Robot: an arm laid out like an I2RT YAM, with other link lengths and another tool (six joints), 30 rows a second.
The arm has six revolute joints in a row. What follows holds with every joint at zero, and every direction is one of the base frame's. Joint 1 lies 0.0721 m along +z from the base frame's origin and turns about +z. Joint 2 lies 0.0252 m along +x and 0.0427 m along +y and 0.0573 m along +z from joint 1 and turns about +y. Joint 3 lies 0.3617 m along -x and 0.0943 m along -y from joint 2 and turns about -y. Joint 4 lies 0.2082 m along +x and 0.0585 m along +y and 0.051 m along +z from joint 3 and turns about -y. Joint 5 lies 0.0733 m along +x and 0.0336 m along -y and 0.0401 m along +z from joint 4 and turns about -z. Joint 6 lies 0.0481 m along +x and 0.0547 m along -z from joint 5 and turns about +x. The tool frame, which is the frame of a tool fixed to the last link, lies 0.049 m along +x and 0.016 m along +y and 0.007 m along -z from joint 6; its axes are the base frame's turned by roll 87.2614, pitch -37.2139 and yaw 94.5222 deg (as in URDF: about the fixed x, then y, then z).
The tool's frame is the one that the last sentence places.
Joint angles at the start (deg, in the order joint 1, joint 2, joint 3, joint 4, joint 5, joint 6):
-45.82 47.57 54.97 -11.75 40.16 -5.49
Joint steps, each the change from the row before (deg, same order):
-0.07 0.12 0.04 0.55 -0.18 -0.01
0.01 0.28 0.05 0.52 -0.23 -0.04
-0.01 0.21 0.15 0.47 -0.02 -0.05
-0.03 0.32 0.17 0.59 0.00 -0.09
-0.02 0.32 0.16 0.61 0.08 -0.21
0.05 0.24 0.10 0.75 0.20 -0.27
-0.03 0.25 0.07 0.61 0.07 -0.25
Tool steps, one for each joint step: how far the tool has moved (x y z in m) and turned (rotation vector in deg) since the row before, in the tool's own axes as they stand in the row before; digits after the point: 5 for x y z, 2 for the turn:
0.00134 0.00099 0.00071 -0.26 0.28 0.28
0.00187 0.00030 0.00136 -0.07 0.32 0.14
0.00156 0.00118 0.00101 -0.28 0.17 0.20
0.00192 0.00122 0.00155 -0.31 0.15 0.17
0.00180 0.00123 0.00158 -0.35 0.10 0.06
0.00169 0.00146 0.00132 -0.49 0.12 0.09
0.00139 0.00093 0.00134 -0.33 0.08 0.01

